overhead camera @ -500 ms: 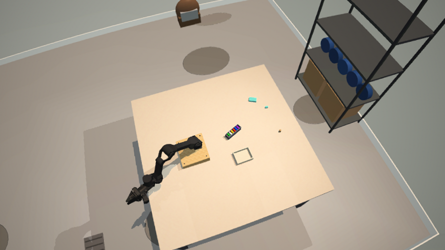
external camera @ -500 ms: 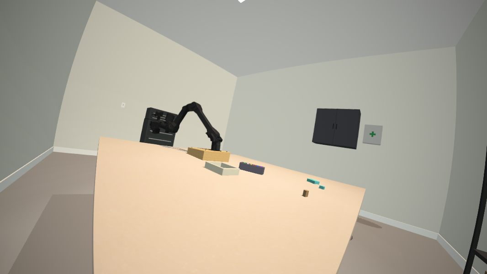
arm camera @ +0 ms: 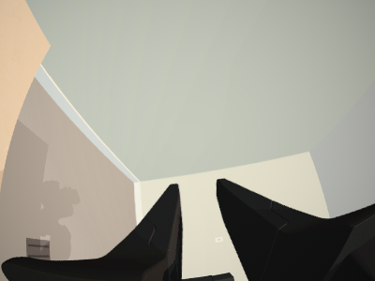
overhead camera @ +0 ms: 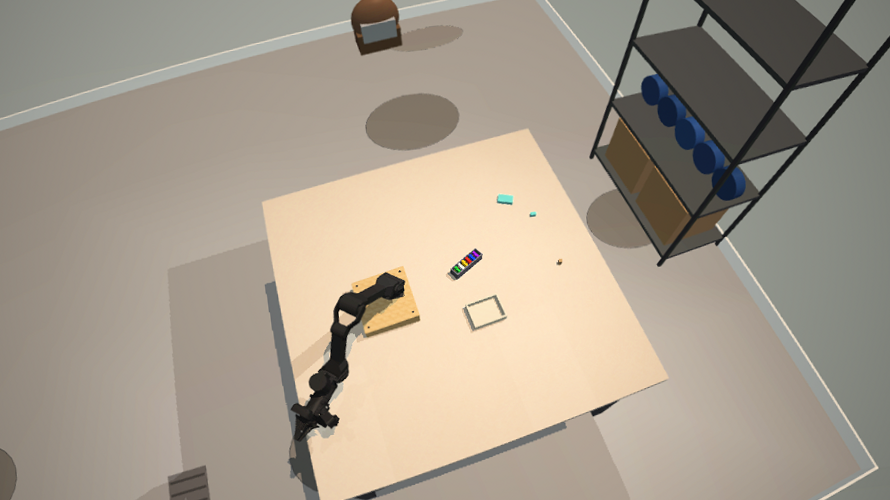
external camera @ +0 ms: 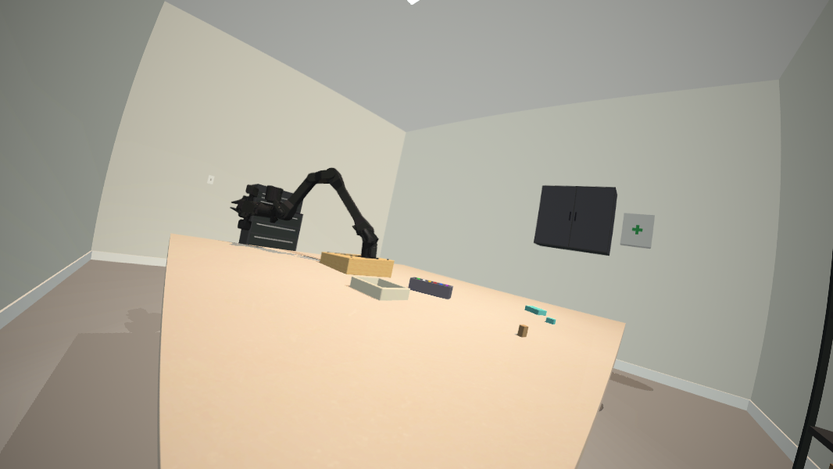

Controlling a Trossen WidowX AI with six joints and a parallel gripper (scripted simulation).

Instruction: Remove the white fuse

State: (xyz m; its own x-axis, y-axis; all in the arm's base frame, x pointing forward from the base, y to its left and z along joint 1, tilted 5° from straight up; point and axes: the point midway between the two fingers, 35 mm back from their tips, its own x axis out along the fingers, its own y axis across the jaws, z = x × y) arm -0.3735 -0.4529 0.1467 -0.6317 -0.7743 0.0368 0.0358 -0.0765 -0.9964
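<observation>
My gripper tip is now 68 cm short of the white fuse, 54 cm to the right of it and 13 cm above it. From my gripper tip the other things lie so: tray 72 cm ahead, 34 cm to the left, 15 cm below.
</observation>
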